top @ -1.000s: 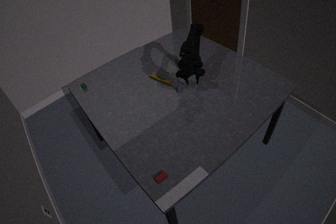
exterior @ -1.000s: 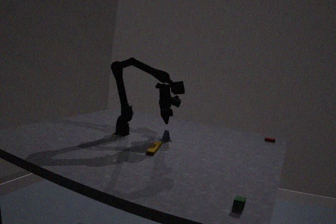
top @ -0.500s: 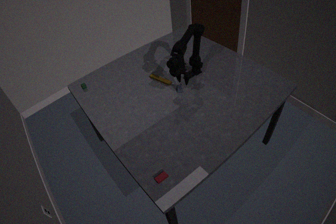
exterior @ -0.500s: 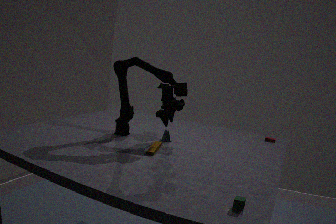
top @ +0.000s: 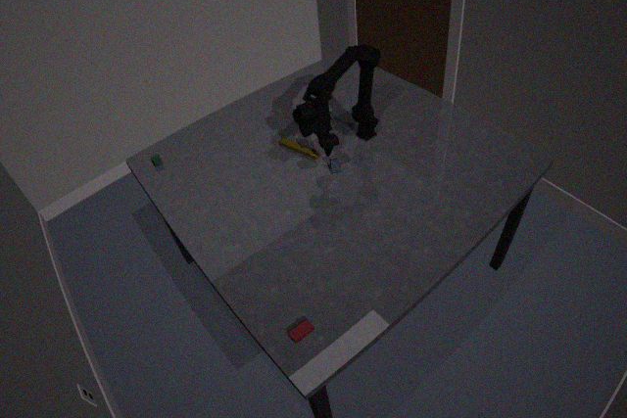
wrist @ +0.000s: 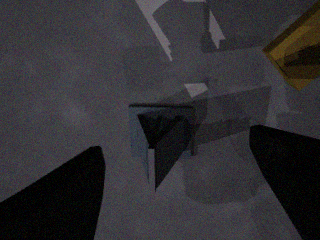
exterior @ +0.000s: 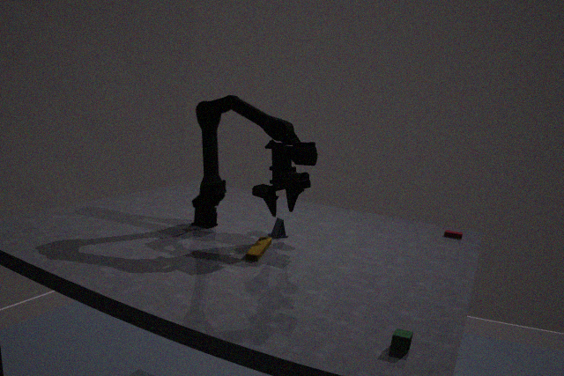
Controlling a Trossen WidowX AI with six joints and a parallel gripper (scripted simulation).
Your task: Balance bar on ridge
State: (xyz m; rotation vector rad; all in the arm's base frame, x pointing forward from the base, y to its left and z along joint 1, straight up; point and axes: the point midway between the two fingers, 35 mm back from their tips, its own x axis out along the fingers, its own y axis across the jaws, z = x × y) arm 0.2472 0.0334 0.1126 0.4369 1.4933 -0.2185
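Now: the yellow bar 160 mm to the right of my gripper tip, 70 mm below it and 10 mm ahead of it. The rest, counted from my gripper tip: green cube: 540 mm to the right, 490 mm ahead, 60 mm below; red block: 490 mm ahead, 460 mm to the left, 70 mm below.
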